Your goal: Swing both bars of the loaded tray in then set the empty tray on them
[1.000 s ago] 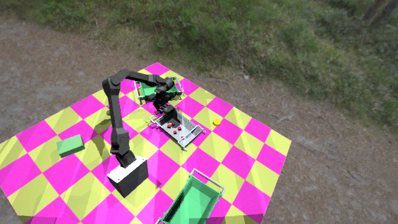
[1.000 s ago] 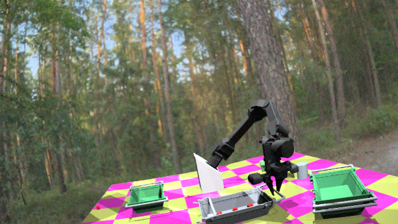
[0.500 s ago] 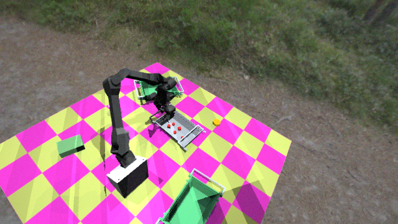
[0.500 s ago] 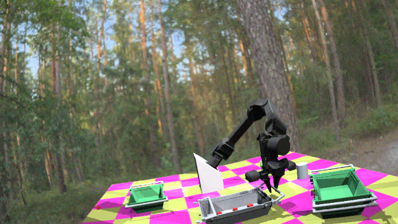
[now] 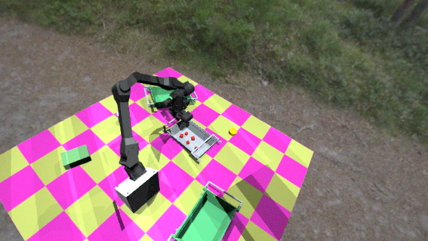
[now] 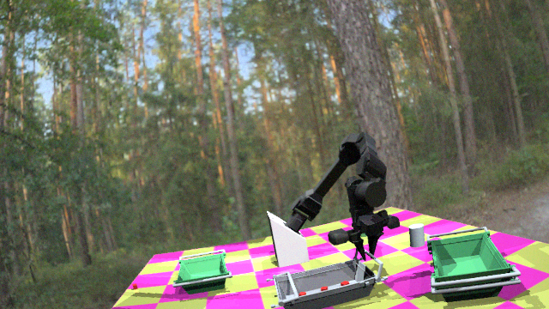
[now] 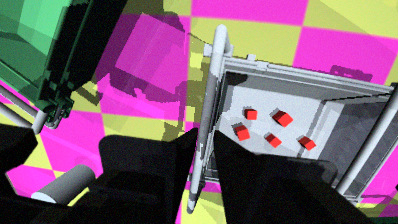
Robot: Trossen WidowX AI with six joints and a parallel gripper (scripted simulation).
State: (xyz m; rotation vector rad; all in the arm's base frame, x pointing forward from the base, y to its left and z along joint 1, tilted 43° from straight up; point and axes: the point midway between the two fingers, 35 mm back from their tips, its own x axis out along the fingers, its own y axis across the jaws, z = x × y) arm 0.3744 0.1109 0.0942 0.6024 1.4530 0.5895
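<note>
The green tray is 31 cm behind my gripper tip, 48 cm to the right of it and 3 cm below it. Round my gripper tip: green block 50 cm behind, 20 cm to the left, 6 cm below; then grey cylinder 19 cm behind, 26 cm to the left, 4 cm below; then yellow object 23 cm ahead, 27 cm to the right, 7 cm below.
</note>
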